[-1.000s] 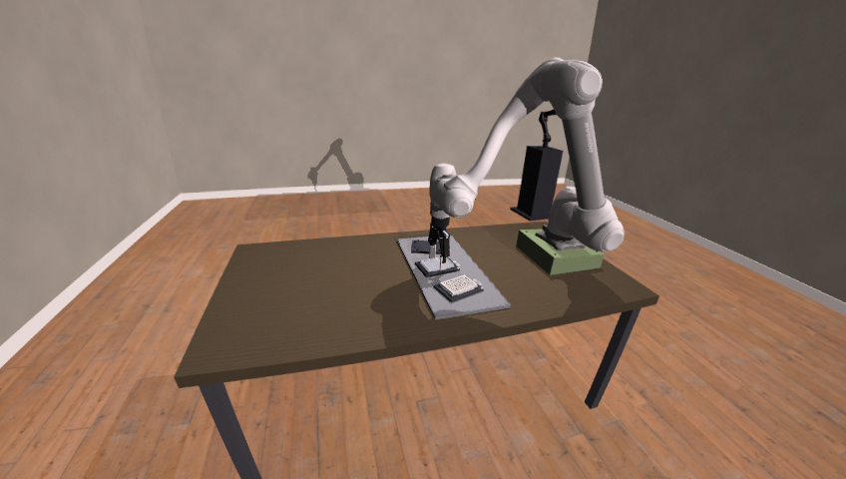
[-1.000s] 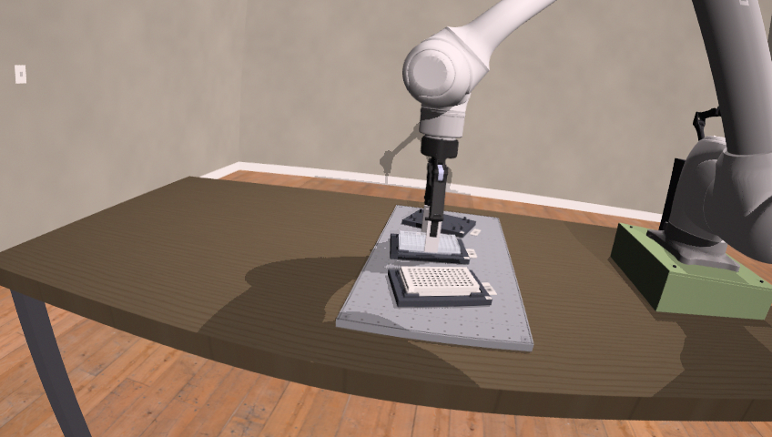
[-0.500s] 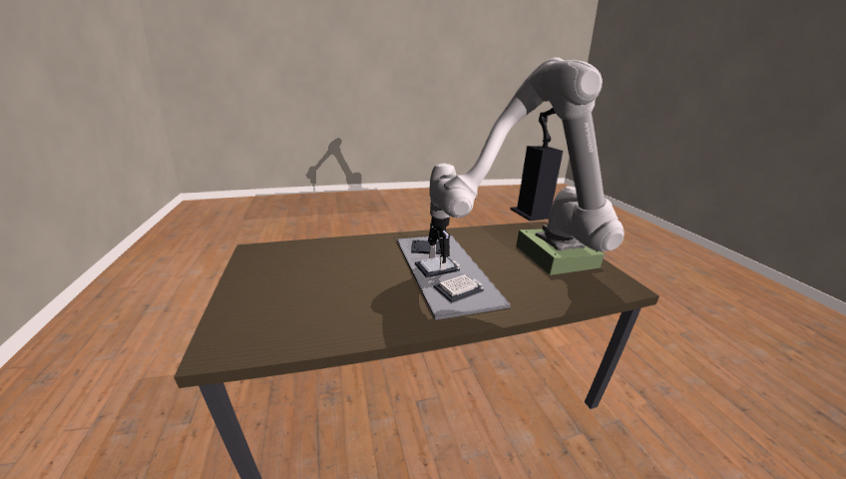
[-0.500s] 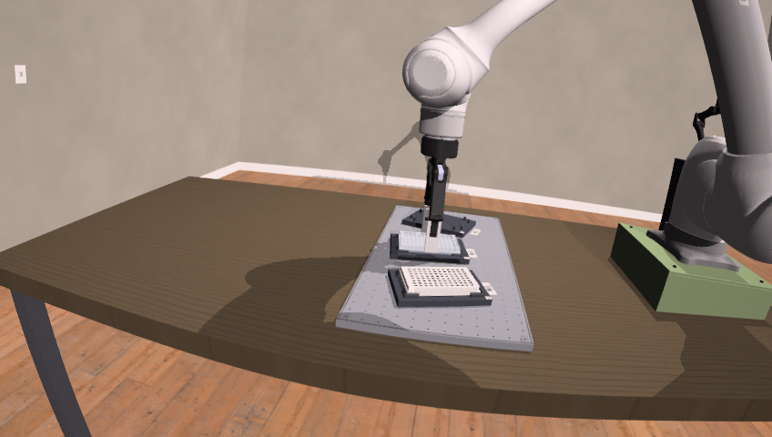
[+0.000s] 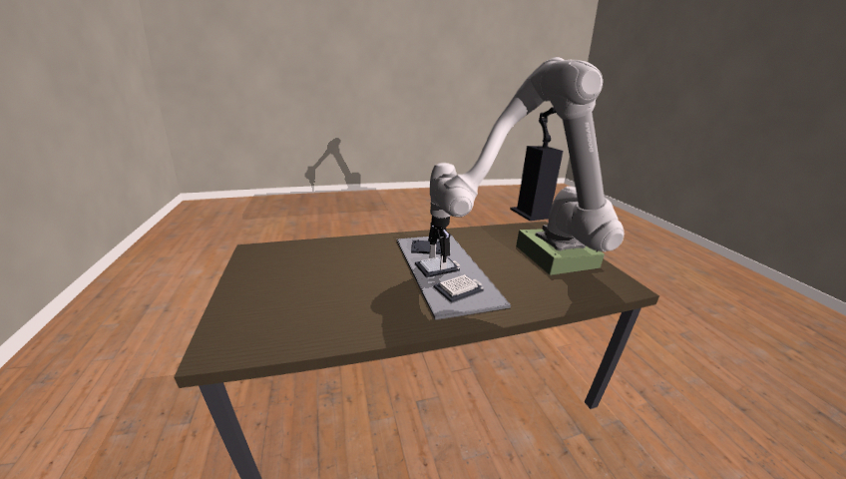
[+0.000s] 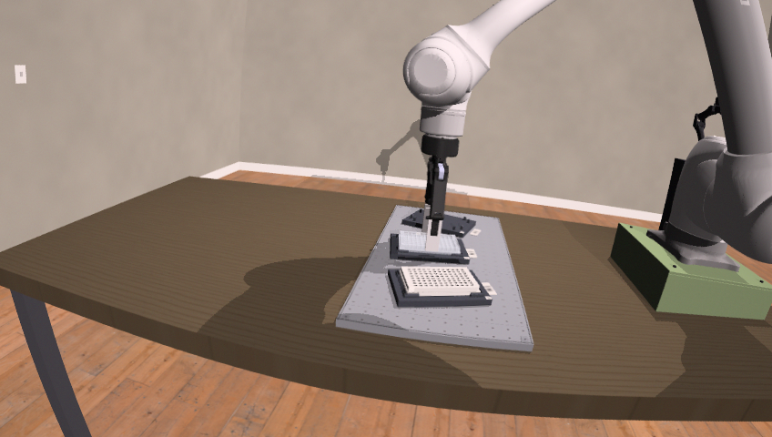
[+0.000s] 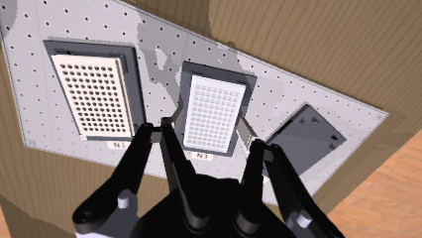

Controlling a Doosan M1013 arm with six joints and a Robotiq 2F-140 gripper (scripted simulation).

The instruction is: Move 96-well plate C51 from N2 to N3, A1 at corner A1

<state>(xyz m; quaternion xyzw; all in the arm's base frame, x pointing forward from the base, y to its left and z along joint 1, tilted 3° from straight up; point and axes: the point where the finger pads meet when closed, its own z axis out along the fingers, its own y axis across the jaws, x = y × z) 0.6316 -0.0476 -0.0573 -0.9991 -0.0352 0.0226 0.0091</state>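
Right now the landing nest N3 is 40 mm below my hand. Also, from my hand: N3 label (100 mm behind, 40 mm below, 10 mm to the right); then nest N2 (190 mm to the right, 40 mm below, 30 mm behind); then N1 label (160 mm to the left, 110 mm behind, 40 mm below).
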